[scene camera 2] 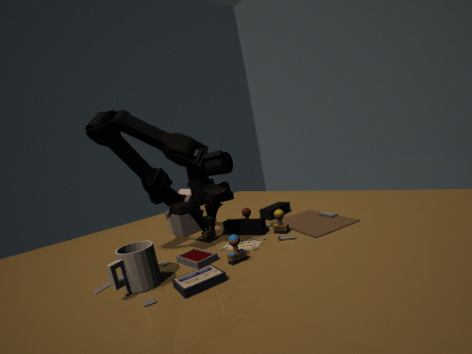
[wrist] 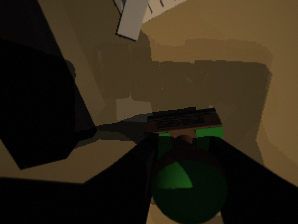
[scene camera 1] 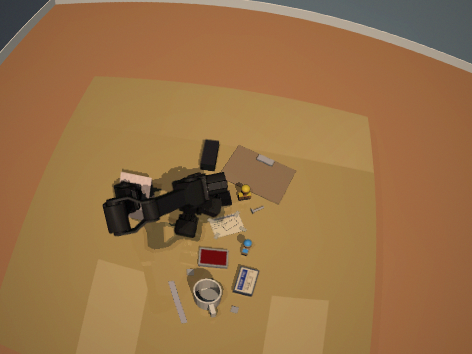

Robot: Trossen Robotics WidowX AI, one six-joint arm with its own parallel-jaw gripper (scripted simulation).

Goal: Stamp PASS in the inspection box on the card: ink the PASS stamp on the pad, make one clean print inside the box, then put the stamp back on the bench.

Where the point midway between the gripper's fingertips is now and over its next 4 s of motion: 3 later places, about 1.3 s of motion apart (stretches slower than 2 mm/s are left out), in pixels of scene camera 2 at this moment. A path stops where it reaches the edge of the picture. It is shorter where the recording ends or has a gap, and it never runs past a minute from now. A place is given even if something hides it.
My gripper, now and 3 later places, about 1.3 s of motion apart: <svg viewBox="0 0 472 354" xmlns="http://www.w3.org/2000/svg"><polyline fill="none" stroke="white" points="208,230 207,224 206,218 204,212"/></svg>
